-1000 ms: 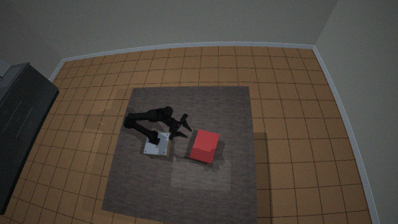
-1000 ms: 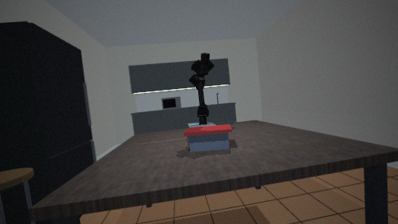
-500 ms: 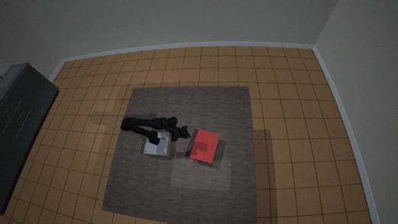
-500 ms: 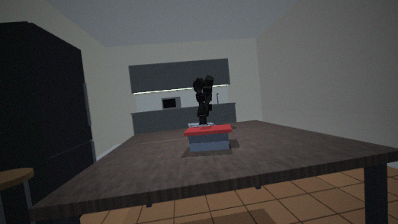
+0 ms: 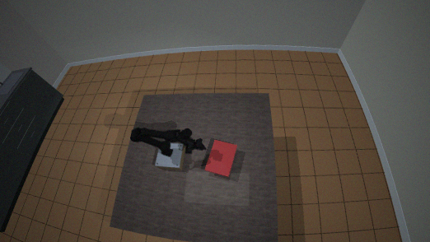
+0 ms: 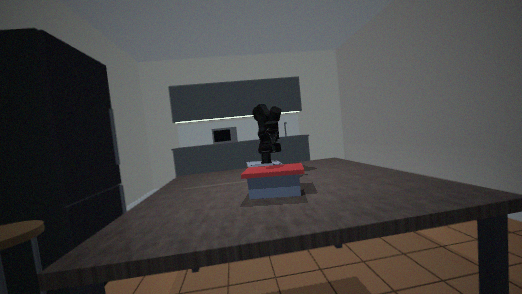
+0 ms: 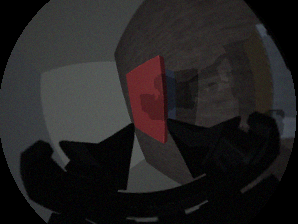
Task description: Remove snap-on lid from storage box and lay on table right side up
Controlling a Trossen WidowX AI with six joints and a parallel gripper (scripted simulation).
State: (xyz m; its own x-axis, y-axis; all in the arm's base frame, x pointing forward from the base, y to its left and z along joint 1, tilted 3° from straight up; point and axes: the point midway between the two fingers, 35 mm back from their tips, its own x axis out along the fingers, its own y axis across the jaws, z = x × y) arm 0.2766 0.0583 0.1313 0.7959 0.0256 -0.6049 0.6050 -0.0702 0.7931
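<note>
My gripper tip is 120 mm short of the red lid, 10 mm to the left of it and 80 mm above it. The rest, counted from my gripper tip: storage box (120 mm ahead, 10 mm to the right, 130 mm below).
</note>
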